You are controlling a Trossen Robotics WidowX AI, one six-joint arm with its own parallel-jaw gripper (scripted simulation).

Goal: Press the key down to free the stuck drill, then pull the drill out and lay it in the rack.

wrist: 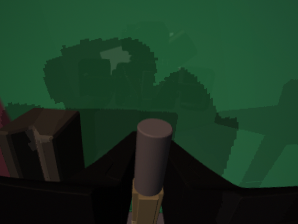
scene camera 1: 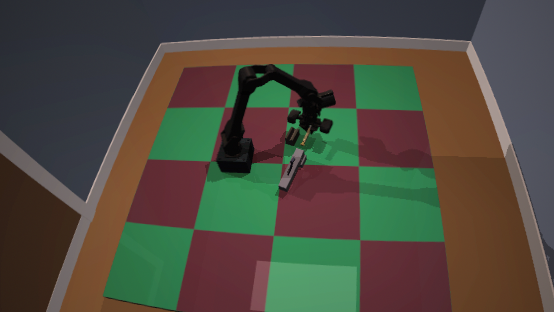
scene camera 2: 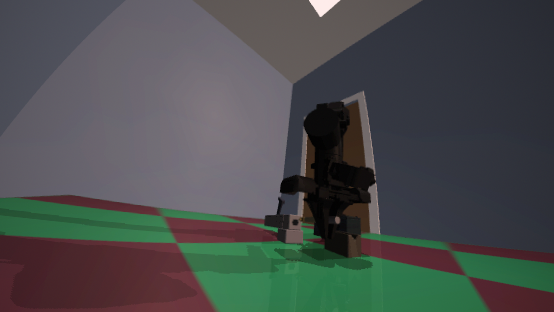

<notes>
My gripper (scene camera 2: 327,239) holds a drill. Further things: a dark rack (scene camera 2: 349,245) and a grey holder block (scene camera 2: 289,227).
My gripper also shows in the wrist view (wrist: 147,138).
</notes>
